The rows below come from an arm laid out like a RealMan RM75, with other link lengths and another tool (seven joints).
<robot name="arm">
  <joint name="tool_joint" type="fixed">
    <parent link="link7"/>
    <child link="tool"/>
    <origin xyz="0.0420 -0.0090 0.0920" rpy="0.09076 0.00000 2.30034"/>
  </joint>
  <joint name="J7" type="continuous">
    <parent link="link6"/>
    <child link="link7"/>
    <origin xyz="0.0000 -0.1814 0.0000" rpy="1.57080 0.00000 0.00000"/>
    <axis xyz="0 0 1"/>
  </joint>
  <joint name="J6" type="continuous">
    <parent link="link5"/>
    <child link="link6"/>
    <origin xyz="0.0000 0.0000 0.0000" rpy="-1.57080 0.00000 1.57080"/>
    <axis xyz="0 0 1"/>
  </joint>
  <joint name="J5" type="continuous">
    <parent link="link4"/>
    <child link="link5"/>
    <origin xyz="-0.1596 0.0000 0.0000" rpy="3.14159 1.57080 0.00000"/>
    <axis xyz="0 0 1"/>
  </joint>
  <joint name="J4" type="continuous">
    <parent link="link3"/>
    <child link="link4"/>
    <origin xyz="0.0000 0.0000 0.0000" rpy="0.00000 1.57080 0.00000"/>
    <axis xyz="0 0 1"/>
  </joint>
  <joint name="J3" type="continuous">
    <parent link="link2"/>
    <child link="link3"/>
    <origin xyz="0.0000 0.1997 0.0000" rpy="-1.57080 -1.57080 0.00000"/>
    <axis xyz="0 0 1"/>
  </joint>
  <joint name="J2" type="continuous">
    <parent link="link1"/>
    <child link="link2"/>
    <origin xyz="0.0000 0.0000 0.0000" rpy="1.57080 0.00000 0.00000"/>
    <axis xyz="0 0 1"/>
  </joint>
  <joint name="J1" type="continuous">
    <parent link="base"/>
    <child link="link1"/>
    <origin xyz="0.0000 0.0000 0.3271" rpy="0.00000 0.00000 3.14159"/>
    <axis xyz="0 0 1"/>
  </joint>
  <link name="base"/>
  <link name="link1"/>
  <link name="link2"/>
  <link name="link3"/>
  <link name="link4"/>
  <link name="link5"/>
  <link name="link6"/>
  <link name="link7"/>
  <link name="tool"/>
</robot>
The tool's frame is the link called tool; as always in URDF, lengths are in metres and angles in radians. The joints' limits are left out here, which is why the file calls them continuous.
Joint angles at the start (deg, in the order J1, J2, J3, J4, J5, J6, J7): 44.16 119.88 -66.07 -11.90 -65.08 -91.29 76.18
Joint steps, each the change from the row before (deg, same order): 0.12 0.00 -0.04 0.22 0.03 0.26 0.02; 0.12 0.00 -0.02 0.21 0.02 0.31 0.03; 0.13 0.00 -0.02 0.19 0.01 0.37 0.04; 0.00 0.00 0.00 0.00 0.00 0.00 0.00; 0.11 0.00 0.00 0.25 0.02 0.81 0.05; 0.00 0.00 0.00 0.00 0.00 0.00 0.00; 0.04 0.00 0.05 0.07 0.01 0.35 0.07; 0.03 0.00 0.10 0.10 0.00 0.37 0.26; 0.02 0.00 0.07 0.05 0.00 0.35 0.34; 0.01 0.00 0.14 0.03 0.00 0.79 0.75; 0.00 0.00 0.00 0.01 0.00 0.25 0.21; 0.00 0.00 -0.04 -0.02 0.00 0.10 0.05; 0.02 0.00 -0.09 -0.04 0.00 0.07 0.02; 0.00 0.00 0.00 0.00 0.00 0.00 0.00; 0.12 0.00 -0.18 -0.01 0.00 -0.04 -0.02
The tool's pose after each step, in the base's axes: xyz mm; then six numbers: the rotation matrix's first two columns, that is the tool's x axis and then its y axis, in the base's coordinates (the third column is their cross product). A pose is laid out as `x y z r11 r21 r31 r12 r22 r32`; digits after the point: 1 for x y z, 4 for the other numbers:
2.0 297.0 -18.6 -0.5744 -0.3845 0.7227 -0.1035 0.9098 0.4019
2.8 297.9 -19.5 -0.5786 -0.3808 0.7212 -0.1002 0.9108 0.4005
3.5 298.9 -20.6 -0.5835 -0.3771 0.7193 -0.0969 0.9116 0.3994
3.5 298.9 -20.6 -0.5835 -0.3771 0.7193 -0.0969 0.9116 0.3994
5.8 301.5 -22.5 -0.5941 -0.3704 0.7140 -0.0887 0.9124 0.3995
5.8 301.5 -22.5 -0.5941 -0.3704 0.7140 -0.0887 0.9124 0.3995
6.6 302.9 -23.1 -0.5983 -0.3674 0.7121 -0.0845 0.9126 0.3999
7.5 304.2 -23.7 -0.6028 -0.3608 0.7116 -0.0770 0.9141 0.3982
8.4 305.4 -24.1 -0.6069 -0.3537 0.7117 -0.0697 0.9158 0.3956
10.3 308.1 -25.1 -0.6158 -0.3385 0.7115 -0.0538 0.9190 0.3906
11.0 308.8 -25.6 -0.6187 -0.3340 0.7111 -0.0495 0.9199 0.3890
11.2 309.0 -25.8 -0.6200 -0.3330 0.7104 -0.0490 0.9201 0.3885
11.3 308.9 -26.1 -0.6209 -0.3330 0.7096 -0.0501 0.9203 0.3880
11.3 308.9 -26.1 -0.6209 -0.3330 0.7096 -0.0501 0.9203 0.3880
10.7 308.2 -26.6 -0.6205 -0.3346 0.7092 -0.0549 0.9207 0.3863

